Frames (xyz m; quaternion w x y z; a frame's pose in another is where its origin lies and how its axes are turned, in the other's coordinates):
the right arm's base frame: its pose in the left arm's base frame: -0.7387 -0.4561 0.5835 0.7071 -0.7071 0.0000 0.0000
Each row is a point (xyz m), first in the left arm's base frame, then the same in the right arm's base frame.
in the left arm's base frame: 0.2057 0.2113 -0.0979
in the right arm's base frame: 0.9444 0.6814 0.6674
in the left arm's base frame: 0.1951 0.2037 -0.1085
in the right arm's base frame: 0.9338 0.6920 0.6598
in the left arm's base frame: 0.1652 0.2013 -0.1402
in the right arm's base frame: 0.9039 0.7237 0.6574
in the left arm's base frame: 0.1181 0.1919 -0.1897
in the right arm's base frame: 0.8568 0.7732 0.6480
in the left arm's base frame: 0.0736 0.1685 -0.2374
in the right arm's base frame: 0.8123 0.8209 0.6246
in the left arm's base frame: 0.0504 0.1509 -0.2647
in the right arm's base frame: 0.7891 0.8482 0.6070
